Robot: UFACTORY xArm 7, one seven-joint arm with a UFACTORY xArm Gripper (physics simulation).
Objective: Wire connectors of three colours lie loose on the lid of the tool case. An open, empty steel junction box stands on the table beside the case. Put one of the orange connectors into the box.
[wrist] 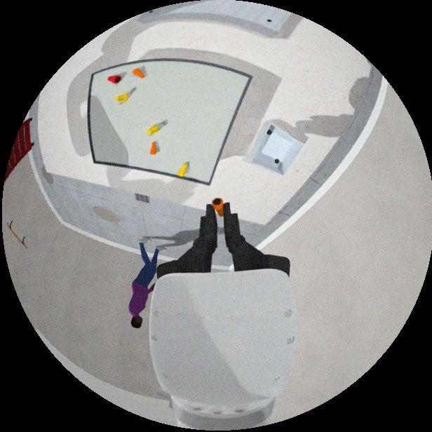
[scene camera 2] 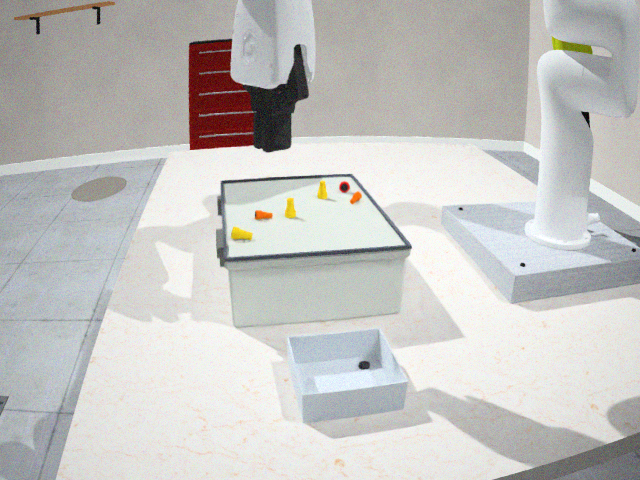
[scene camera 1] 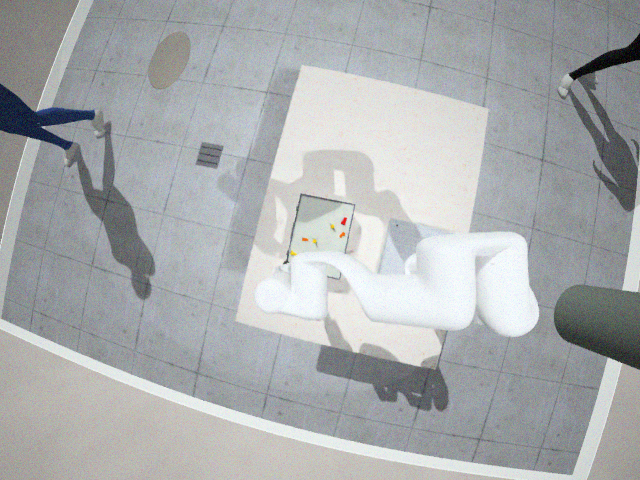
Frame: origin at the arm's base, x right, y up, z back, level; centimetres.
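Where they show: gripper, fingertip midpoint: (scene camera 2: 272, 148); arm's base at its link origin: (scene camera 2: 557, 235).
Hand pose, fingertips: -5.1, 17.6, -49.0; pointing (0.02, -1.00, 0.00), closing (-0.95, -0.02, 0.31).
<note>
Things, the pixels of their top centre, and the offset from my fingertips, as dx, dy, dz.
- tool case at its top centre: (scene camera 2: 296, 207) (scene camera 1: 318, 235) +14.7, -12.4, +6.6
- red connector at its top centre: (scene camera 2: 344, 180) (scene camera 1: 344, 220) +21.2, -11.2, +15.9
My gripper (scene camera 2: 272, 148) (wrist: 219, 211) is shut on an orange connector (wrist: 218, 204), held high above the case; in scene camera 2 the fingers hide it. The tool case (scene camera 2: 315, 289) has a pale lid (wrist: 200, 110) (scene camera 1: 316, 258). On the lid lie two more orange connectors: one (scene camera 1: 305, 239) (scene camera 2: 263, 214) (wrist: 153, 148) near the latch side, the other (scene camera 1: 342, 235) (scene camera 2: 355, 197) (wrist: 139, 73) near the red connector (scene camera 1: 343, 221) (scene camera 2: 344, 187) (wrist: 114, 79). The open, empty junction box (scene camera 2: 351, 405) (wrist: 292, 162) stands beside the case; the arm hides it in scene camera 1.
Several yellow connectors (scene camera 2: 241, 234) (wrist: 183, 169) are on the lid, two of them upright. The arm's grey base plate (scene camera 2: 485, 248) is on the table to the right of the case in scene camera 2. Two people (scene camera 1: 49, 116) (scene camera 1: 604, 62) are on the floor away from the table.
</note>
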